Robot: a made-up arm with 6 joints. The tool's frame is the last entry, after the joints. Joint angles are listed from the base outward.
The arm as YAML. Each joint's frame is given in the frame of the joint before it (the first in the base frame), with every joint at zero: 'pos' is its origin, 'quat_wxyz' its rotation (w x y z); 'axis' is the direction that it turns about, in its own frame. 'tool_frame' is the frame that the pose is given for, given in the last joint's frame.
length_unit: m
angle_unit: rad
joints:
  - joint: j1
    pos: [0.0, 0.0, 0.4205]
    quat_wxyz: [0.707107, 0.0, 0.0, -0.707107]
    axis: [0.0, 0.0, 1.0]
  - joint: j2
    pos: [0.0, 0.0, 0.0]
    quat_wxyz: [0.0, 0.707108, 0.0, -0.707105]
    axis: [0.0, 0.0, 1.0]
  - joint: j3
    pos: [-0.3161, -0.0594, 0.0]
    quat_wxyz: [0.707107, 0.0, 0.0, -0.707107]
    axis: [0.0, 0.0, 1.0]
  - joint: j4
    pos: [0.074, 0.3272, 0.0]
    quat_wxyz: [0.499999, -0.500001, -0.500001, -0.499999]
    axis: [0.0, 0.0, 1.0]
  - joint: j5
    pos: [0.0, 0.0, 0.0]
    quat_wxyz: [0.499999, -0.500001, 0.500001, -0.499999]
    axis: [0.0, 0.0, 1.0]
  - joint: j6
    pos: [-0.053, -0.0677, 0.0]
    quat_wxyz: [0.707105, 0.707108, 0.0, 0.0]
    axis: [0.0, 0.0, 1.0]
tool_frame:
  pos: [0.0, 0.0, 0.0]
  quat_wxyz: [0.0, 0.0, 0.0, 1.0]
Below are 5 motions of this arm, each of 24 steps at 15 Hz.
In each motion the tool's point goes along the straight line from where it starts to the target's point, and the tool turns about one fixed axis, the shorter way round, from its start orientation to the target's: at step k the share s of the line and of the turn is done. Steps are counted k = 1, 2, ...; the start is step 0. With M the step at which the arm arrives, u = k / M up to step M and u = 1 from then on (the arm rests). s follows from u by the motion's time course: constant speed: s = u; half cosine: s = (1 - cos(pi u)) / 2; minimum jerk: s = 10 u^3 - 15 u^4 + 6 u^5.
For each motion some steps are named. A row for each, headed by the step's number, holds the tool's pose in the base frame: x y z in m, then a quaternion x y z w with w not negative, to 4 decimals.
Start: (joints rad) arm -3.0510 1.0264 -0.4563 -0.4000 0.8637 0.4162
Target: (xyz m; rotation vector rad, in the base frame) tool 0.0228 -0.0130 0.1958 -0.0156 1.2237 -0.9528
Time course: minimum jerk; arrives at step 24
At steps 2, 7, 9, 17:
2: -0.1275 -0.0050 0.1557 -0.0739 0.7607 0.1864 0.6174
7: -0.1053 -0.0062 0.1617 -0.0655 0.7502 0.0937 0.6513
9: -0.0867 -0.0072 0.1666 -0.0579 0.7357 0.0154 0.6746
17: -0.0002 -0.0118 0.1897 -0.0183 0.6037 -0.3416 0.7201

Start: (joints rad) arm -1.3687 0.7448 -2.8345 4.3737 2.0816 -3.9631
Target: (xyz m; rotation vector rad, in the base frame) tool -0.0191 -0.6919 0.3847 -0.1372 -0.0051 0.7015
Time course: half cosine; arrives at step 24
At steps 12, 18, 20, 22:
12: 0.0017 -0.6003 0.6274 -0.3271 -0.2413 0.3595 0.8400
18: -0.0130 -0.6651 0.4558 -0.1458 -0.0739 0.3531 0.9212
20: -0.0163 -0.6796 0.4172 -0.1033 -0.0352 0.3483 0.9310
22: -0.0184 -0.6888 0.3930 -0.0764 -0.0108 0.3447 0.9356

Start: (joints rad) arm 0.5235 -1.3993 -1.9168 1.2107 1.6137 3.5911
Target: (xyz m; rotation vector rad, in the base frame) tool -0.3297 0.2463 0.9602 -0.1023 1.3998 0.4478
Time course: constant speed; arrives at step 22
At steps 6, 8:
6: -0.3754 -0.0427 0.9135 -0.3645 0.5858 0.5175 0.5061
8: -0.3697 -0.0065 0.9193 -0.3284 0.6012 0.4842 0.5442

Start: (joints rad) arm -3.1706 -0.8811 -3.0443 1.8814 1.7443 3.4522
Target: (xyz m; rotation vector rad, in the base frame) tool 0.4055 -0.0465 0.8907 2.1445 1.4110 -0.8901
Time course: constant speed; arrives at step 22
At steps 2, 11, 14, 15, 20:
2: 0.5206 -0.0839 0.8621 0.4374 0.7005 -0.4723 0.3080
11: 0.4688 -0.0671 0.8750 0.6017 0.6278 -0.4132 0.2703
14: 0.4516 -0.0615 0.8793 0.6518 0.5983 -0.3899 0.2554
15: 0.4458 -0.0596 0.8807 0.6679 0.5879 -0.3818 0.2502
20: 0.4170 -0.0502 0.8878 0.7436 0.5318 -0.3386 0.2225

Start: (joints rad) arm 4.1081 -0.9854 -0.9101 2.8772 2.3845 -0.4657
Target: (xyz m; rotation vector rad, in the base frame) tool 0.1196 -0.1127 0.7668 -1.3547 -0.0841 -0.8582
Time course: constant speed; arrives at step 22
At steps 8, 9, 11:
8: 0.0488 -0.0582 0.8470 -0.5609 -0.1842 -0.6838 0.4289
9: 0.0538 -0.0621 0.8413 -0.5678 -0.1745 -0.6660 0.4512
11: 0.0640 -0.0699 0.8298 -0.5800 -0.1548 -0.6286 0.4944

